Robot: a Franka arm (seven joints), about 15 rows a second.
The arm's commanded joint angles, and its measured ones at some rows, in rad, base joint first. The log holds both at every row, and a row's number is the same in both.
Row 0, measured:
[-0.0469, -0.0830, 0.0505, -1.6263, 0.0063, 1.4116, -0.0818]
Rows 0 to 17, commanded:
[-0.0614, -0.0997, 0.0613, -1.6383, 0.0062, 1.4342, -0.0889]
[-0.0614, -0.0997, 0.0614, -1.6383, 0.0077, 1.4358, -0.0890]
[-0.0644, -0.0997, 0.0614, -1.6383, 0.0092, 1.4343, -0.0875]
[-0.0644, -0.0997, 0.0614, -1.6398, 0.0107, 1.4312, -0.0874]
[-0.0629, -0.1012, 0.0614, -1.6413, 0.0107, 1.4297, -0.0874]
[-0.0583, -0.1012, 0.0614, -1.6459, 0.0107, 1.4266, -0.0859]
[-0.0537, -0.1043, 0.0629, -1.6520, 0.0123, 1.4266, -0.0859]
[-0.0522, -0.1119, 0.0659, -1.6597, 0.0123, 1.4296, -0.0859]
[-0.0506, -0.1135, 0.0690, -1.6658, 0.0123, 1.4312, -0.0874]
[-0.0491, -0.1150, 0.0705, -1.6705, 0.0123, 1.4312, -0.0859]
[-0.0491, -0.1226, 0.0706, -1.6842, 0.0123, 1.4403, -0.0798]
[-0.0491, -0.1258, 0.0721, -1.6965, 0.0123, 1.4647, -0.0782]
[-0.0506, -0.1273, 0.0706, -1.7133, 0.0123, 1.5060, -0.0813]
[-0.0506, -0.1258, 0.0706, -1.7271, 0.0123, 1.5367, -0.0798]
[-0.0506, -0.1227, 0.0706, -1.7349, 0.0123, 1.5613, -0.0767]
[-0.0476, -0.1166, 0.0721, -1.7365, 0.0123, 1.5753, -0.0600]
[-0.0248, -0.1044, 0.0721, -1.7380, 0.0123, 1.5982, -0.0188]
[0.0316, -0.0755, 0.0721, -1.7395, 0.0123, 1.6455, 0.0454]
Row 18, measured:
[-0.0326, -0.0879, 0.0689, -1.7067, 0.0072, 1.5741, -0.0481]
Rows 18 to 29, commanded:
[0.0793, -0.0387, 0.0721, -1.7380, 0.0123, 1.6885, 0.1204]
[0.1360, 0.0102, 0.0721, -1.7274, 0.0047, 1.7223, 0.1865]
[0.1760, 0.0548, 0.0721, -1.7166, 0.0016, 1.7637, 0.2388]
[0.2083, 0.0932, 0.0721, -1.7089, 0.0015, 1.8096, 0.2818]
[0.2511, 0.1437, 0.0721, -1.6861, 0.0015, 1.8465, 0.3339]
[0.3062, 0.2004, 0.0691, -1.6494, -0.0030, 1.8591, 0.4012]
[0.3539, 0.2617, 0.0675, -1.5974, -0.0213, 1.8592, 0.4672]
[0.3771, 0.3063, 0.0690, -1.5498, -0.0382, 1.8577, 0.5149]
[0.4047, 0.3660, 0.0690, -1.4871, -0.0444, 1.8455, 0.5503]
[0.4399, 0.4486, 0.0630, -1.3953, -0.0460, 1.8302, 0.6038]
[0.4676, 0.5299, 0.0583, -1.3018, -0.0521, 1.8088, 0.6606]
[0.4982, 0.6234, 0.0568, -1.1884, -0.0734, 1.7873, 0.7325]
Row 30, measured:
[0.4609, 0.4322, 0.0674, -1.4421, -0.0425, 1.8609, 0.6390]
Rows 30 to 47, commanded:
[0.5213, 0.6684, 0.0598, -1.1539, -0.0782, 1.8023, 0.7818]
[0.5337, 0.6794, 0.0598, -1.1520, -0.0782, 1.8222, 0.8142]
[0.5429, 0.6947, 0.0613, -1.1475, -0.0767, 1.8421, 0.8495]
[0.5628, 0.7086, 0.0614, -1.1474, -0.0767, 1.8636, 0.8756]
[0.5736, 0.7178, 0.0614, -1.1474, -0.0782, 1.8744, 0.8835]
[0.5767, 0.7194, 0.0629, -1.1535, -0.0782, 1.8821, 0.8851]
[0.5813, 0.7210, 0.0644, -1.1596, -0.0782, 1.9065, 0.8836]
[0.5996, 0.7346, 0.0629, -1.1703, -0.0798, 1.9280, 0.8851]
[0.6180, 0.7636, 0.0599, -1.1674, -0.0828, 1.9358, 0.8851]
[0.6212, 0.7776, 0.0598, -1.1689, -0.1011, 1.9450, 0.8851]
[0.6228, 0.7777, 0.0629, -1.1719, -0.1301, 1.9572, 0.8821]
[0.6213, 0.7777, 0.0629, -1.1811, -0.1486, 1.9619, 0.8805]
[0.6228, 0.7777, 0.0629, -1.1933, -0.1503, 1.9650, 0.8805]
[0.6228, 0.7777, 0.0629, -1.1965, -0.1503, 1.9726, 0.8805]
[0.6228, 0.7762, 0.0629, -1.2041, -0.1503, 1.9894, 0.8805]
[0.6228, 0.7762, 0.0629, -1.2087, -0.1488, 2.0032, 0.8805]
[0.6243, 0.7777, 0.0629, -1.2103, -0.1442, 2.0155, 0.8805]
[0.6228, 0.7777, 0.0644, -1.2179, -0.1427, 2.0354, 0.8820]
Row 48, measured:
[0.6246, 0.7838, 0.0613, -1.1928, -0.1292, 1.9909, 0.8676]
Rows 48 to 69, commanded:
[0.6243, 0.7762, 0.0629, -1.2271, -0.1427, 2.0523, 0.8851]
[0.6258, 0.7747, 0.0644, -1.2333, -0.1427, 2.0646, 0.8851]
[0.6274, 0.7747, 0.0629, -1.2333, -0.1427, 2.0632, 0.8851]
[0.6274, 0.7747, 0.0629, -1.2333, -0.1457, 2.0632, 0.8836]
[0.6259, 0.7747, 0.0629, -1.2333, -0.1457, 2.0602, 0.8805]
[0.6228, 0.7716, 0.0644, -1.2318, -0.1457, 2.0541, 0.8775]
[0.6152, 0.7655, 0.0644, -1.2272, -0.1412, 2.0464, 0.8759]
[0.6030, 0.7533, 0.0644, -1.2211, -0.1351, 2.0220, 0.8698]
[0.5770, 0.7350, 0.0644, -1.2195, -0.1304, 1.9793, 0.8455]
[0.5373, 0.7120, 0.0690, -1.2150, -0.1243, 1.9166, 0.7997]
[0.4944, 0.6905, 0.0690, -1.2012, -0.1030, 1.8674, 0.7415]
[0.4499, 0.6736, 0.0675, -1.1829, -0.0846, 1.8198, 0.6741]
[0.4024, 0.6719, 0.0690, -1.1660, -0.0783, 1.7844, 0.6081]
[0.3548, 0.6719, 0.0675, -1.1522, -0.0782, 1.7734, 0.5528]
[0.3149, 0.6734, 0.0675, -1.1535, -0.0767, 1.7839, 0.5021]
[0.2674, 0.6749, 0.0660, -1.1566, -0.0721, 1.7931, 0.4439]
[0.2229, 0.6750, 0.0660, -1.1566, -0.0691, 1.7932, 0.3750]
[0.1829, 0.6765, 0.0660, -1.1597, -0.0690, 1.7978, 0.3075]
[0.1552, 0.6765, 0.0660, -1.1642, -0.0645, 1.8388, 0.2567]
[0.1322, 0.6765, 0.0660, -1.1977, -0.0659, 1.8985, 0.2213]
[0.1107, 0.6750, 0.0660, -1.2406, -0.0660, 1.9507, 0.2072]
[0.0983, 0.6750, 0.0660, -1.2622, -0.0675, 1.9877, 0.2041]
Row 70, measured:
[0.1184, 0.6808, 0.0537, -1.1969, -0.0804, 1.9059, 0.2325]
